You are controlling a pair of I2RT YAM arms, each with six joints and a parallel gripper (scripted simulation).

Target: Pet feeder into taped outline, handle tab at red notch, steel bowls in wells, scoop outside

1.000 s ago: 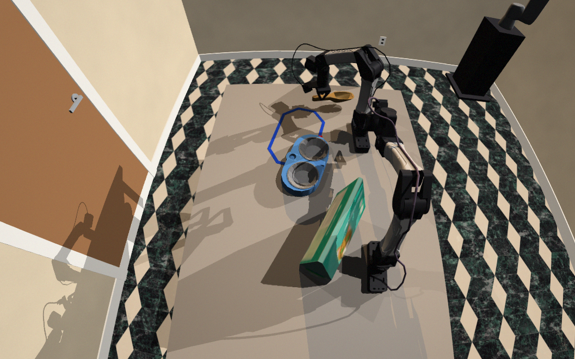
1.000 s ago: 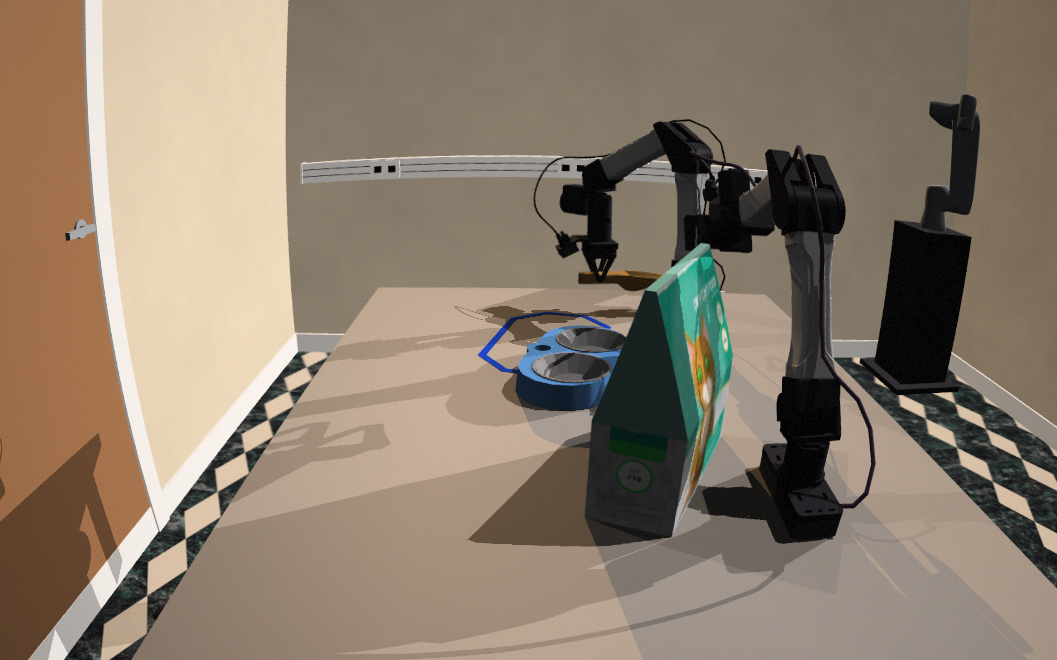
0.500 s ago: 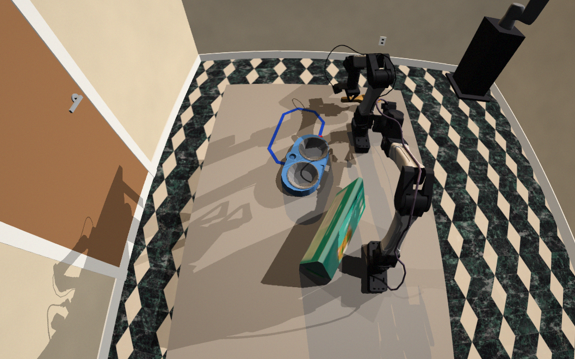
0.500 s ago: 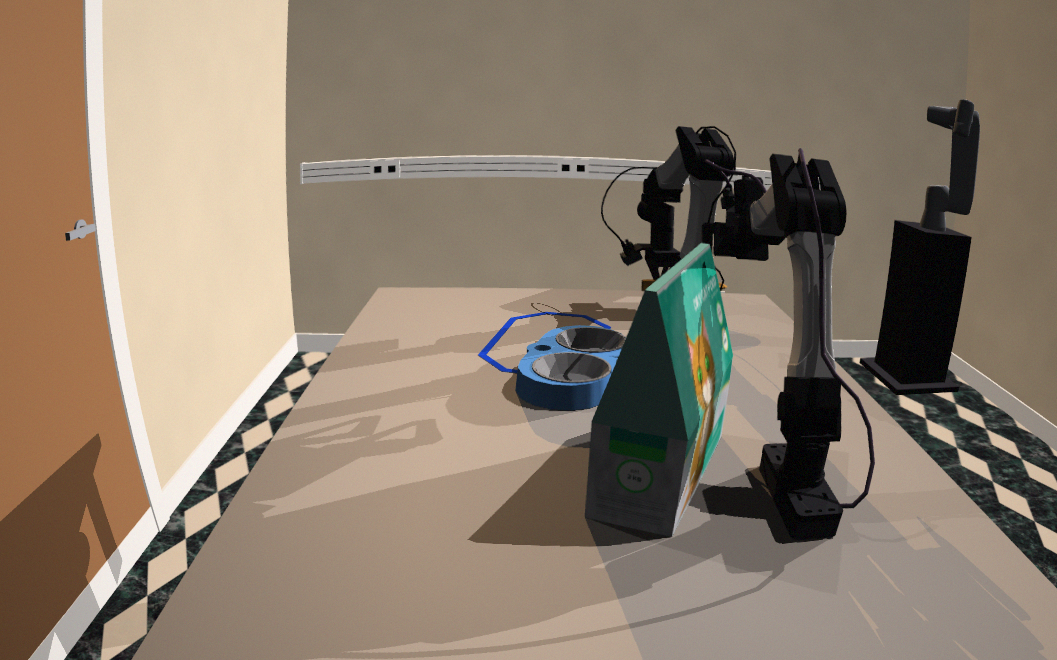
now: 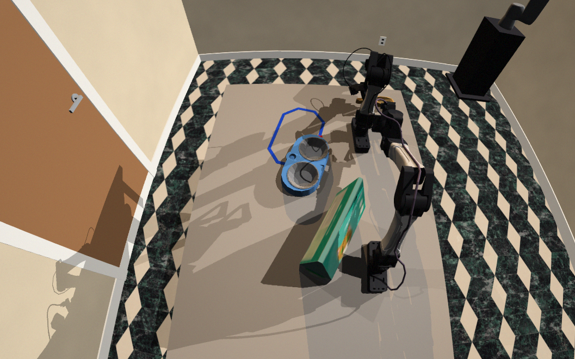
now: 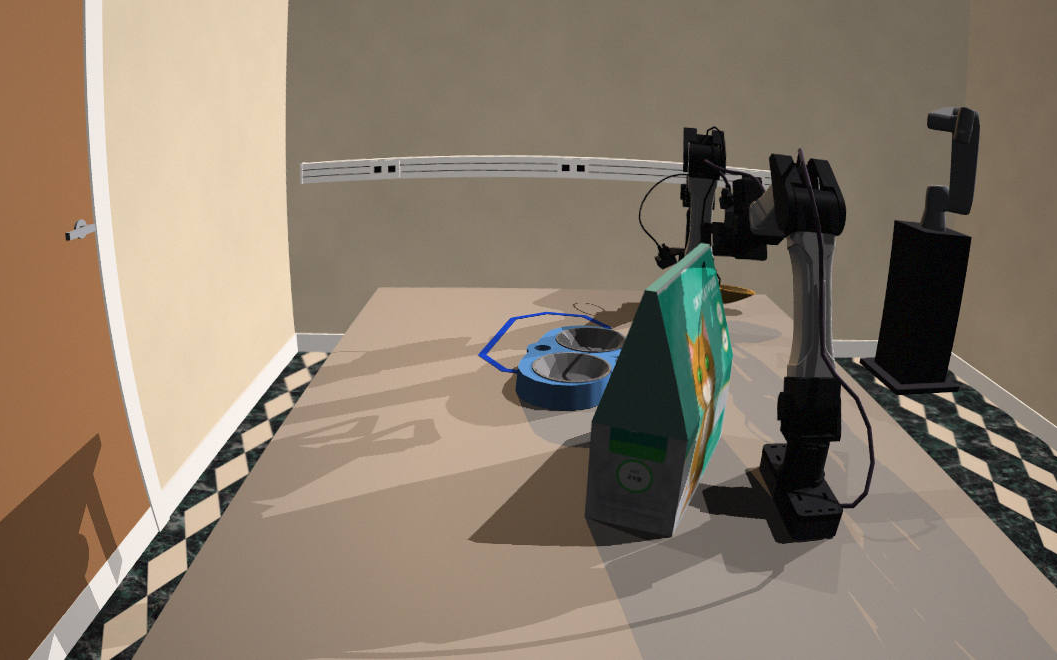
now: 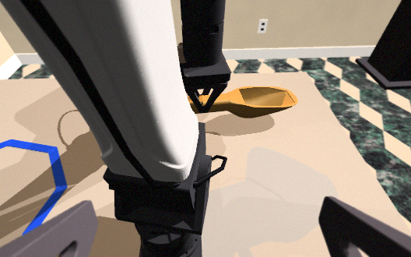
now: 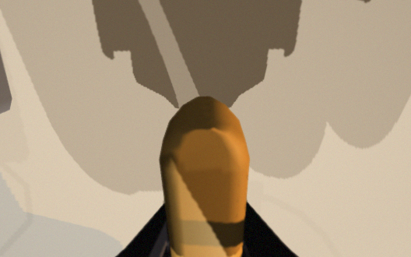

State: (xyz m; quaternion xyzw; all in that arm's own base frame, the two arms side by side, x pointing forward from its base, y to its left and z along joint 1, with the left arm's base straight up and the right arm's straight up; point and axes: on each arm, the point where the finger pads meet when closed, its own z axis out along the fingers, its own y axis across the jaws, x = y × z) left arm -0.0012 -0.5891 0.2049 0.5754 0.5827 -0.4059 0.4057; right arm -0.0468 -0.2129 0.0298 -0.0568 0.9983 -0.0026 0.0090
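Right now the blue pet feeder is 340 mm ahead of my right hand, 390 mm to the left of it and 50 mm below it. Also, from my right hand: orange scoop 90 mm behind, 10 mm to the right, 20 mm below; green cat food bag 230 mm ahead, 770 mm to the left, 80 mm above; blue taped outline 370 mm ahead, 210 mm to the left, 60 mm below.
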